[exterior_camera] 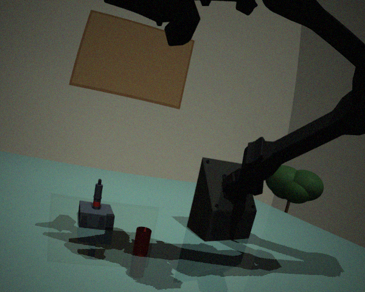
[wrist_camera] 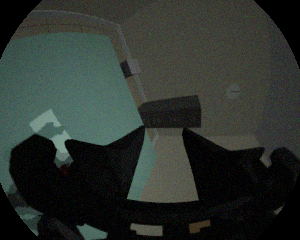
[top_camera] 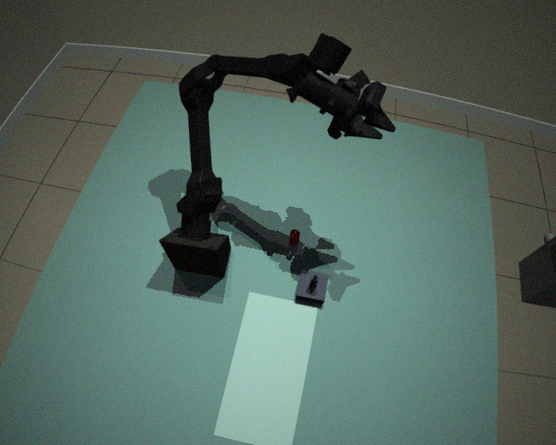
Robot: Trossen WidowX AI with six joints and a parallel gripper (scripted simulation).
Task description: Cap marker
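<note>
The red cap lies 360 mm below my gripper tip, 150 mm behind it and 100 mm to the right of it. From my gripper tip the other things lie so: dark holder block: 370 mm below, 230 mm to the right, 70 mm behind.
</note>
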